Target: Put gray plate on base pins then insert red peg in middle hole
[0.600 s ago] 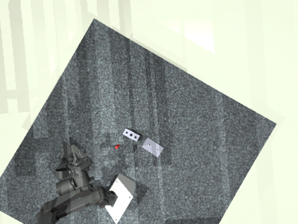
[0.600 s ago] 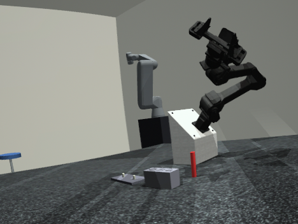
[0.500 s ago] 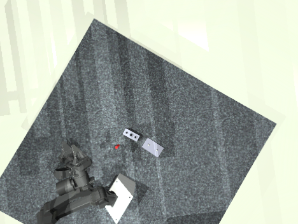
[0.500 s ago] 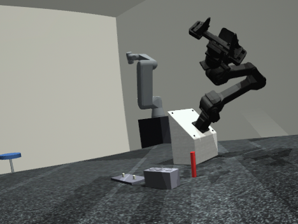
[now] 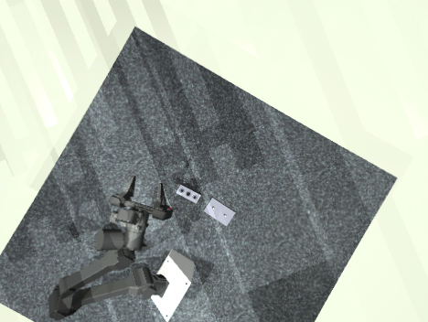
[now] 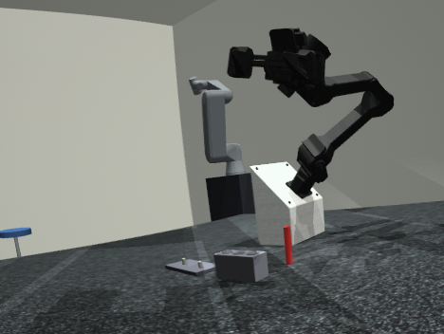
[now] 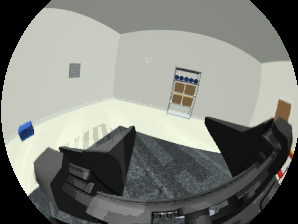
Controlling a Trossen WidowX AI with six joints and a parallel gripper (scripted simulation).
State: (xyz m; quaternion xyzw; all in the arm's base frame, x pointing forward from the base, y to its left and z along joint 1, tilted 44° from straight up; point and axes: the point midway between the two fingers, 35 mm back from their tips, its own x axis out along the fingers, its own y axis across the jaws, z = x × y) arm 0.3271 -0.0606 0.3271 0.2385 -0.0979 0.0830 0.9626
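Right now my gripper tip is 35 cm above the gray plate, 12 cm to the left of it and 3 cm past it. The rest, counted from my gripper tip: base (38 cm below, 27 cm to the right, 4 cm behind); red peg (35 cm below, 13 cm behind, 8 cm to the right).
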